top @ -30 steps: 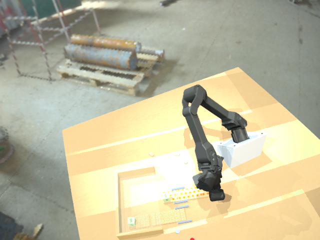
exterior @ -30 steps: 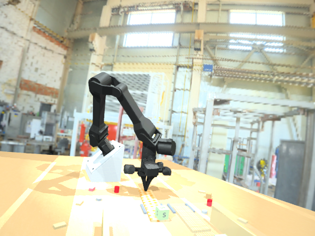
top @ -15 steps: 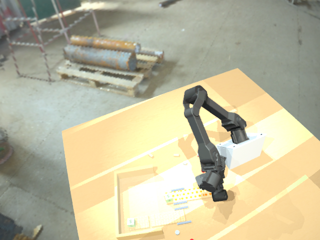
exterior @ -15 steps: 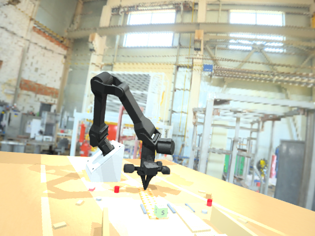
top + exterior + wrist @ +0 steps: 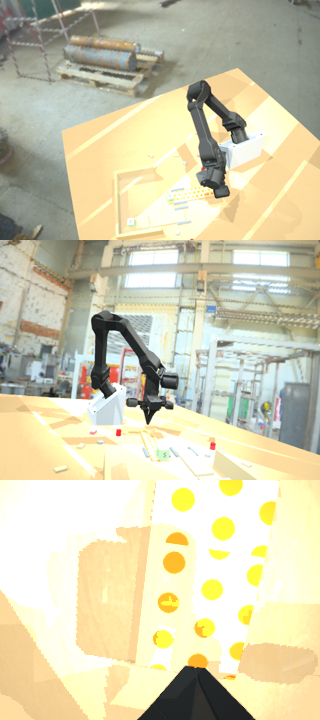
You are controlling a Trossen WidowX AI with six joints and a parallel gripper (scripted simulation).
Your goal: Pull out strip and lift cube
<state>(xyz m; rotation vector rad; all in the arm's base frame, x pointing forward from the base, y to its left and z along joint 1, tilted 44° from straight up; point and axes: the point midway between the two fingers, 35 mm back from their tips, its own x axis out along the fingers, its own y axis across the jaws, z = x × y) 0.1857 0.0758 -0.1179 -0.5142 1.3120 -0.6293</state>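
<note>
The orange-dotted strip is 10 cm ahead of my gripper tip, 4 cm below it and 1 cm to the right of it. Also, from my gripper tip: pink block 21 cm to the right, 3 cm below.
</note>
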